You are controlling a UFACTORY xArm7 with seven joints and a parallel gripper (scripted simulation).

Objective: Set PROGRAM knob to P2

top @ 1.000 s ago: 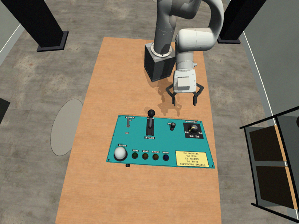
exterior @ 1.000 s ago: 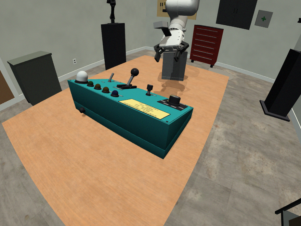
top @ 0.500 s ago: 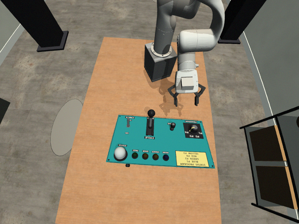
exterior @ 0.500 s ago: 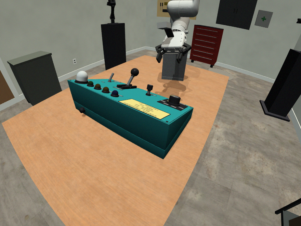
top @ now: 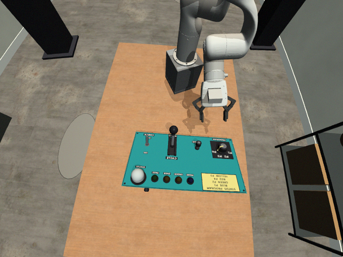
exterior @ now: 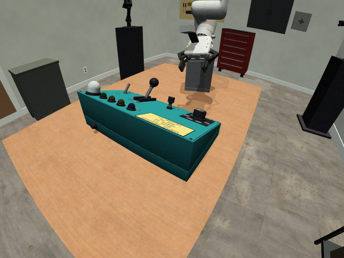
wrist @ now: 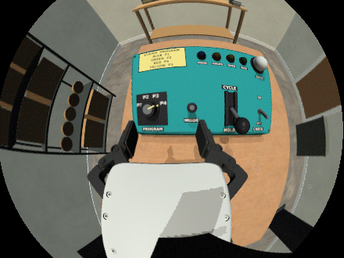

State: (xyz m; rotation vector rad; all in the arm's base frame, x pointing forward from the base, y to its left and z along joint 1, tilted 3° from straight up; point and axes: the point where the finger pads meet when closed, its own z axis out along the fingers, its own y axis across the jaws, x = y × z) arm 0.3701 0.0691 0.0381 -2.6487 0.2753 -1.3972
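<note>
Now: hand 16 cm to the left of the ball-topped cycle lever, 11 cm above it and 3 cm short of it. Also, from my hand: check toggle (29 cm to the right, 13 cm below, 4 cm ahead); then black toggle (12 cm below, 7 cm ahead, 5 cm to the right); then teal console (15 cm below, 12 cm to the right, 10 cm ahead).
</note>
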